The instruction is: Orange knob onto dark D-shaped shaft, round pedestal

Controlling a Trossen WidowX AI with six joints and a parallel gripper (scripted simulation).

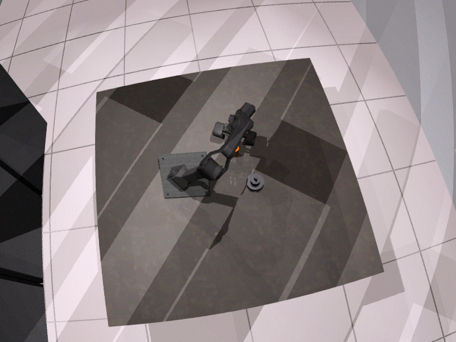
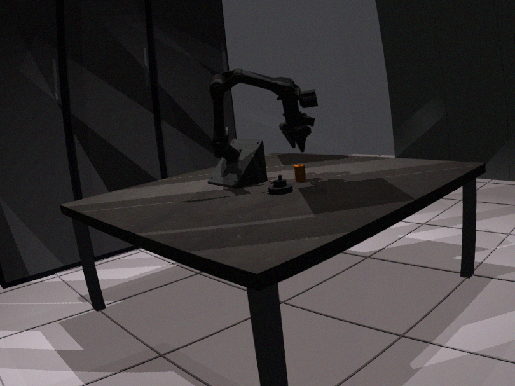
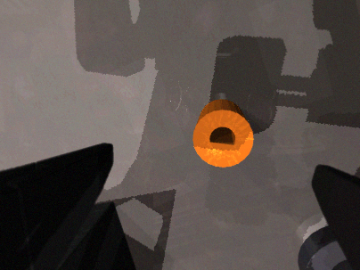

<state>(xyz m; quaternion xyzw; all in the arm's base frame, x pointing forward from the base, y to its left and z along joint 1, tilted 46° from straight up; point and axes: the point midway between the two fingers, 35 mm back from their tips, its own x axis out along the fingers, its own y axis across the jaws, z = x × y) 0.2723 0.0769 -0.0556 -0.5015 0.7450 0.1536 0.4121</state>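
My gripper tip is 90 mm above the orange knob and 10 mm to the left of it. The rest, counted from my gripper tip: pedestal 180 mm to the right, 90 mm below, 70 mm ahead.
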